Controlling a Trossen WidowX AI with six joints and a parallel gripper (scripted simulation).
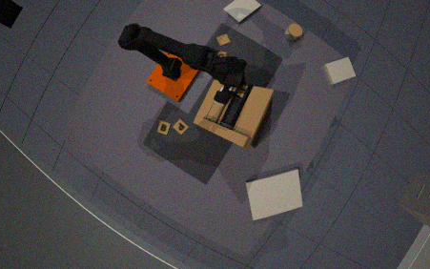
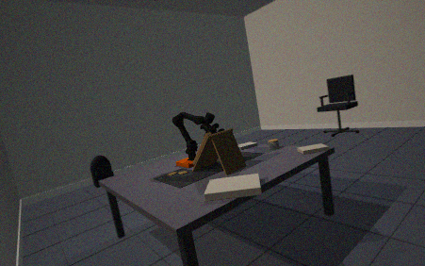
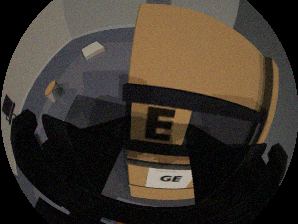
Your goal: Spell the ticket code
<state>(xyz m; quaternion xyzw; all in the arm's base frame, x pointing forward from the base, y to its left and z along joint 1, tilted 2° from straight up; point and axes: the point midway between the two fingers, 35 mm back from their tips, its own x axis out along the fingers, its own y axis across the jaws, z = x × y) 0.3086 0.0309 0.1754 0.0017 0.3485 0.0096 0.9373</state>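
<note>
The white ticket lies 6 cm behind my gripper tip, 4 cm to the right of it and 8 cm below it. Round my gripper tip: small cup (11 cm ahead, 48 cm to the left, 14 cm below); white slab (40 cm ahead, 34 cm to the right, 15 cm below); dark mat (14 cm behind, 6 cm to the right, 17 cm below).
</note>
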